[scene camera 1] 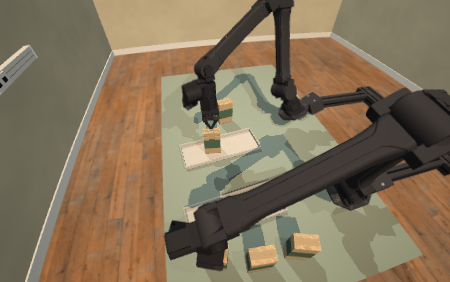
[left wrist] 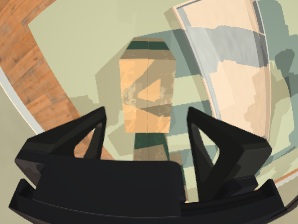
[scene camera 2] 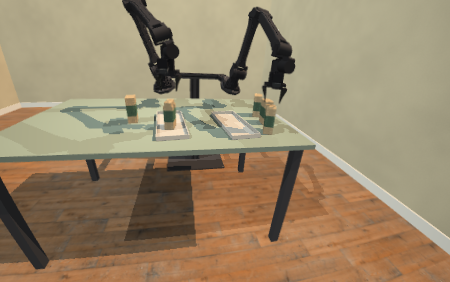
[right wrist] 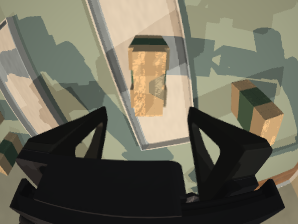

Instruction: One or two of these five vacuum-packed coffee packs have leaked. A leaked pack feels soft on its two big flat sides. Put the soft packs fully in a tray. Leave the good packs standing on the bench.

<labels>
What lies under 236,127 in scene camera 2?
A white tray.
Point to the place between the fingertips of my right gripper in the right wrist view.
At 147,112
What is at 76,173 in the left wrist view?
My left gripper.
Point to a white tray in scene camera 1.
236,143
</labels>
